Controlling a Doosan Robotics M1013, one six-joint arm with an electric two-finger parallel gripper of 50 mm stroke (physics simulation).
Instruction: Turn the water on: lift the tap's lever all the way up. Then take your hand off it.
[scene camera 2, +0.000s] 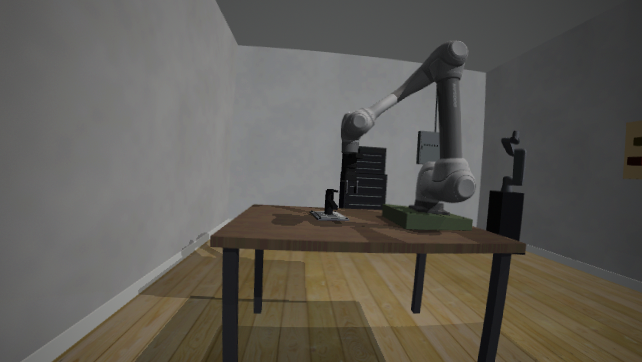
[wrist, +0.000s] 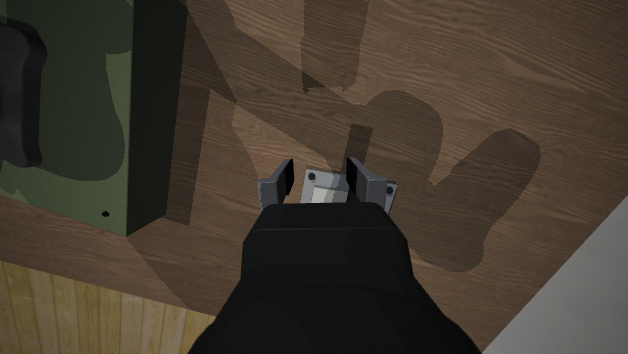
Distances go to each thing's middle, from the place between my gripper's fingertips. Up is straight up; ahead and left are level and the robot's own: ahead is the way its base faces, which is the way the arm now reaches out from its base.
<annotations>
Right now my hand is 11 cm short of the grey base plate (wrist: 318, 178), 13 cm to the left of it and 14 cm above it.
</annotations>
